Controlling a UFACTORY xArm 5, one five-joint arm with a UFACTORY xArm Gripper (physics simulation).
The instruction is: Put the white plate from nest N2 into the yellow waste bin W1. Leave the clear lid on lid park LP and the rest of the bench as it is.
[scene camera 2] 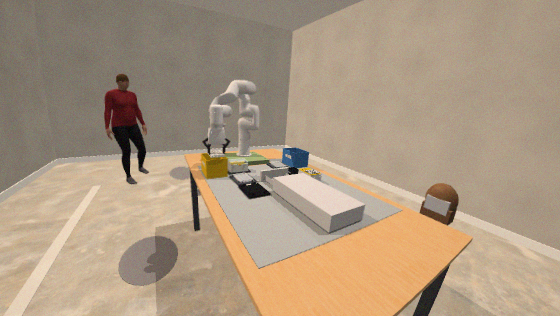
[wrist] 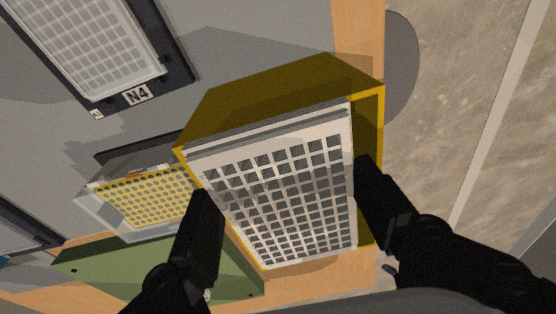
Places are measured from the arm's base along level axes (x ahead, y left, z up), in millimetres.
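Pixels of known places: gripper, between the fingertips: (scene camera 2: 216, 154) (wrist: 283, 189); arm's base, origin of its link: (scene camera 2: 244, 155).
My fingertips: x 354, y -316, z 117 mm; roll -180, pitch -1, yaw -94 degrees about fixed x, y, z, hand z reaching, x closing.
Note:
Ahead of a thing's pixels: the offset from my fingertips to its top centre. "spot": to the spot under its first point.
The white plate {23 mm back, 0 mm left, 4 mm up} (scene camera 2: 217, 151) (wrist: 295, 200), with a grid of square wells, is held between the two black fingers of my gripper (scene camera 2: 216, 146) (wrist: 283, 189). My gripper is shut on it. The yellow waste bin {56 mm back, 6 mm right, 26 mm down} (scene camera 2: 215, 167) (wrist: 280, 92) is beneath the plate. The plate covers most of the bin's opening in the wrist view, with the rim showing at the right and a little at the left. The plate is at or just above rim height; the exact gap cannot be told. A flat pale piece {spot: 81 mm back, 444 mm left, 126 mm down} (wrist: 17, 235) in a dark frame shows at the left edge; whether it is the clear lid cannot be told.
A yellow perforated rack {53 mm back, 158 mm left, 69 mm down} (scene camera 2: 238, 163) (wrist: 145, 197) in a clear box stands close beside the bin. Nest N4 {125 mm ahead, 132 mm left, 124 mm down} (wrist: 167, 45) holds another white plate {125 mm ahead, 132 mm left, 120 mm down} (wrist: 85, 45). A green base (scene camera 2: 257, 159) (wrist: 125, 272), a blue bin {60 mm back, 640 mm left, 26 mm down} (scene camera 2: 295, 158) and a long white box (scene camera 2: 320, 200) are also there. A person (scene camera 2: 124, 110) stands behind.

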